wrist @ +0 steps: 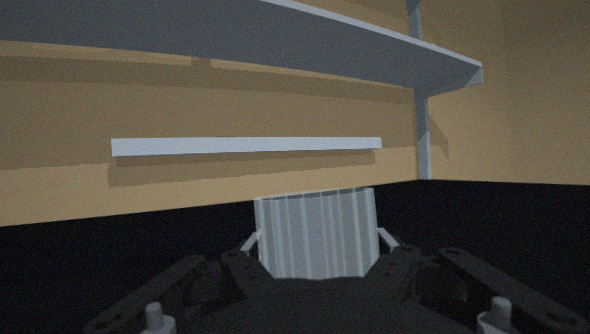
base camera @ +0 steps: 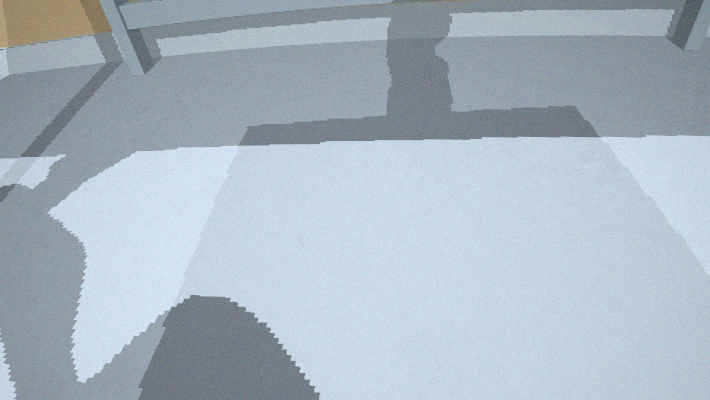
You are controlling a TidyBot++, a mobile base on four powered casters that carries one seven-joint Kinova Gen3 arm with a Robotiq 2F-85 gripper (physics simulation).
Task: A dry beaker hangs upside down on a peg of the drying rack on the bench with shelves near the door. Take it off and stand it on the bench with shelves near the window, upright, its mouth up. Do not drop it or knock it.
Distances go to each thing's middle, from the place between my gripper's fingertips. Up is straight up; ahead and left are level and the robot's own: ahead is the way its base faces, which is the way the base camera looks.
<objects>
Now: the clear glass beaker (wrist: 320, 234) 2 cm behind my hand, 1 cm to the left of it and 1 cm below it.
</objects>
